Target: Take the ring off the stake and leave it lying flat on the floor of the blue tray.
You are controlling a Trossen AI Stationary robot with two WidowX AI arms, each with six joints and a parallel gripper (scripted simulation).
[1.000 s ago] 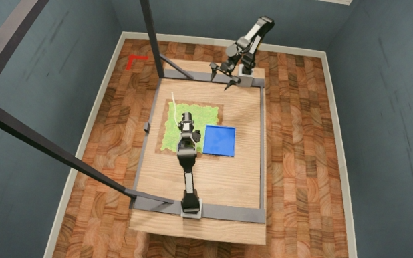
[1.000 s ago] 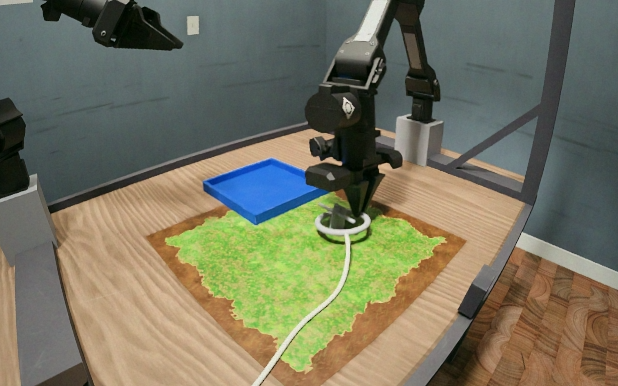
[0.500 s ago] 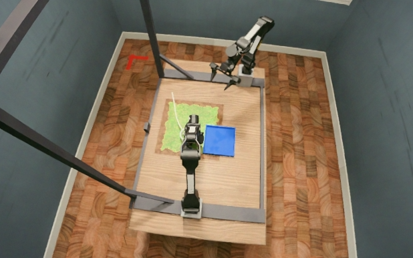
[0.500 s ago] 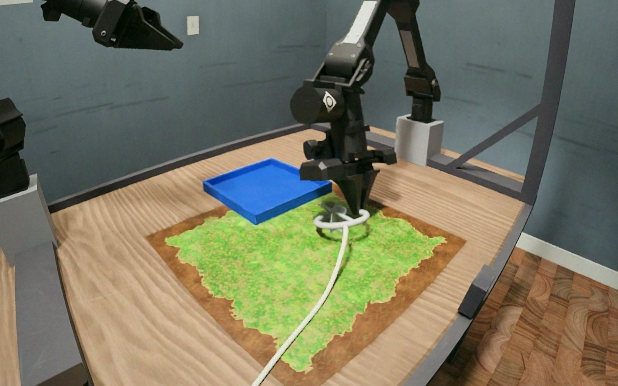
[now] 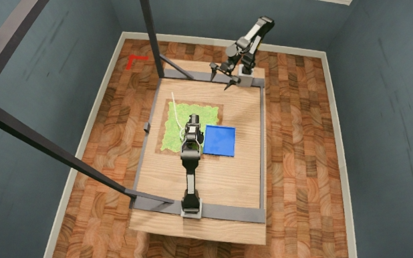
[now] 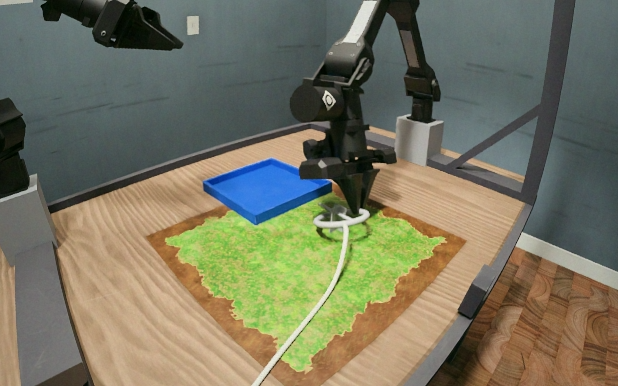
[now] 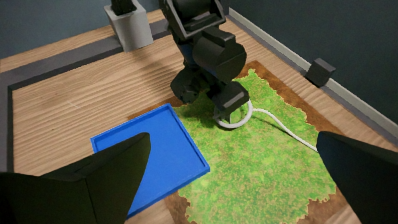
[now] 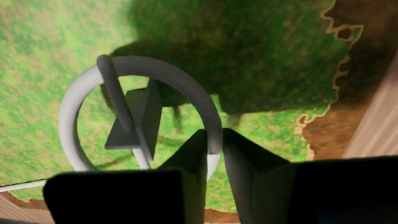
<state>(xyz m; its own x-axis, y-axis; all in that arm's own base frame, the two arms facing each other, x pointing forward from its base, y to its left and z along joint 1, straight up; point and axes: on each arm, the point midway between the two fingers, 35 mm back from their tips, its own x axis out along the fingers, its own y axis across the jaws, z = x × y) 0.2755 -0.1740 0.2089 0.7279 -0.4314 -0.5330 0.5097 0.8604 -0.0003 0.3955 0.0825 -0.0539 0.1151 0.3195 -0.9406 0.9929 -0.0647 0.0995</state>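
Now: right hand 20 mm past the ring, 40 mm to the right of it and 30 mm above it. From my right hand the other things lie so: grey stake 10 mm behind, 40 mm to the left, 30 mm below; then blue tray 180 mm ahead, 90 mm to the left, 50 mm below; then green grass mat 20 mm behind, 110 mm to the left, 70 mm below.
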